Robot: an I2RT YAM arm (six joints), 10 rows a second.
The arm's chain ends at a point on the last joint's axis. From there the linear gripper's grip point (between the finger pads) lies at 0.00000 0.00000 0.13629 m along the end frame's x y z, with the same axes.
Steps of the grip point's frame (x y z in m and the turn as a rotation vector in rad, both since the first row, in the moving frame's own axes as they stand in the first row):
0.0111 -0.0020 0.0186 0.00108 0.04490 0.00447
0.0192 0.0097 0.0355 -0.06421 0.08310 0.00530
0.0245 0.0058 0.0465 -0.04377 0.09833 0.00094
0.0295 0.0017 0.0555 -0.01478 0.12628 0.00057
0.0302 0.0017 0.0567 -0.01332 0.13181 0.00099
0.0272 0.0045 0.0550 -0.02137 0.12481 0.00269
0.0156 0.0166 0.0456 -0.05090 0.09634 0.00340
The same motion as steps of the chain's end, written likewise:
0.0050 -0.0019 0.0187 0.00108 0.04490 0.00447
0.0079 0.0009 0.0363 -0.06421 0.08310 0.00530
0.0111 -0.0002 0.0473 -0.04377 0.09833 0.00094
0.0123 -0.0003 0.0566 -0.01478 0.12628 0.00057
0.0123 -0.0001 0.0579 -0.01332 0.13181 0.00099
0.0102 0.0016 0.0561 -0.02137 0.12481 0.00269
0.0025 0.0097 0.0464 -0.05090 0.09634 0.00340

